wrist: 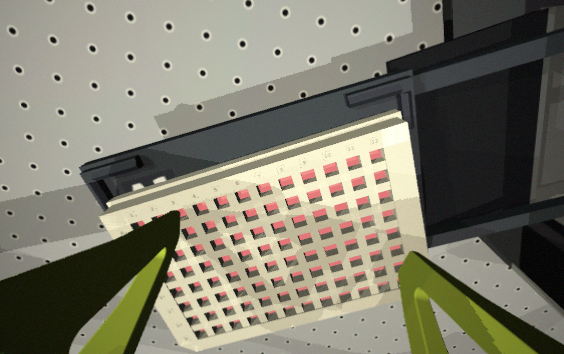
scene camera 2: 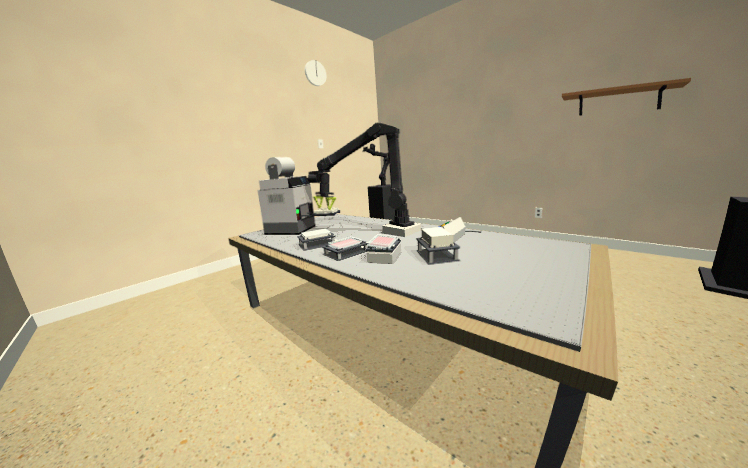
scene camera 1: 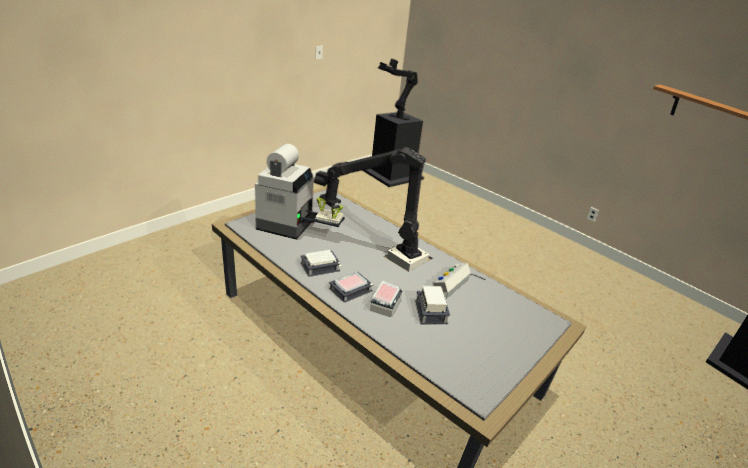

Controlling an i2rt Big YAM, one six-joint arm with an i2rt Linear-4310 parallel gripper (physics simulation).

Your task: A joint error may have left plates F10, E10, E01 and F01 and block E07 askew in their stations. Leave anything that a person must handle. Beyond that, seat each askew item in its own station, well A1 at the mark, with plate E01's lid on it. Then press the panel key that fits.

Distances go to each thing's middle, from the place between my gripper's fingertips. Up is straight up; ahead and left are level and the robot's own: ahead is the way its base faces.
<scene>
Now: hand 20 mm short of the dark station tray (wrist: 130, 170), 20 mm to the left of it and 20 mm above it.
</scene>
